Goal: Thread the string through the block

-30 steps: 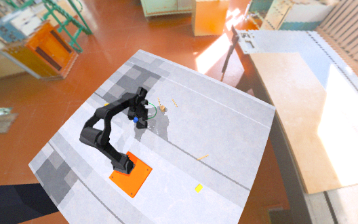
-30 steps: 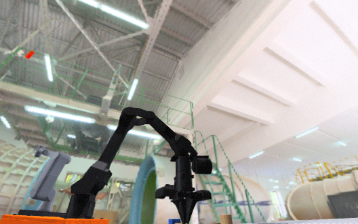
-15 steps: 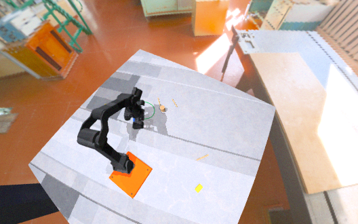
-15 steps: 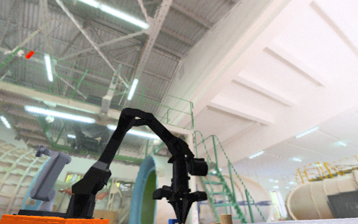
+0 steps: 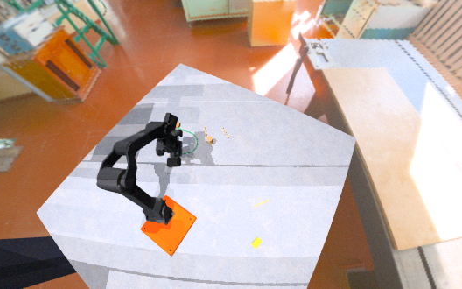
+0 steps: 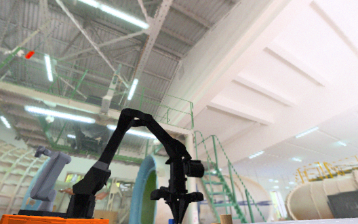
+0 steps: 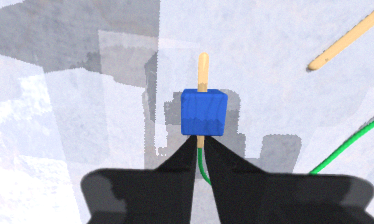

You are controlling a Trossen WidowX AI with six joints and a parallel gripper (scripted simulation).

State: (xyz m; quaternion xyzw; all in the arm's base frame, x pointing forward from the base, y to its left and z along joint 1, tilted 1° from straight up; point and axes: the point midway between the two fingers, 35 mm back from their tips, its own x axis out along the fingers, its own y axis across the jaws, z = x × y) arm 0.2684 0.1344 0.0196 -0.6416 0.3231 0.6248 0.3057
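Now: the thin wooden stick 10 mm to the left of my gripper tip and 10 mm behind it. Also, from my gripper tip: blue cube (20 mm to the left, 20 mm behind); then tan wooden block (140 mm ahead, 90 mm to the right); then round wooden button (150 mm to the left, 130 mm ahead, 10 mm below).
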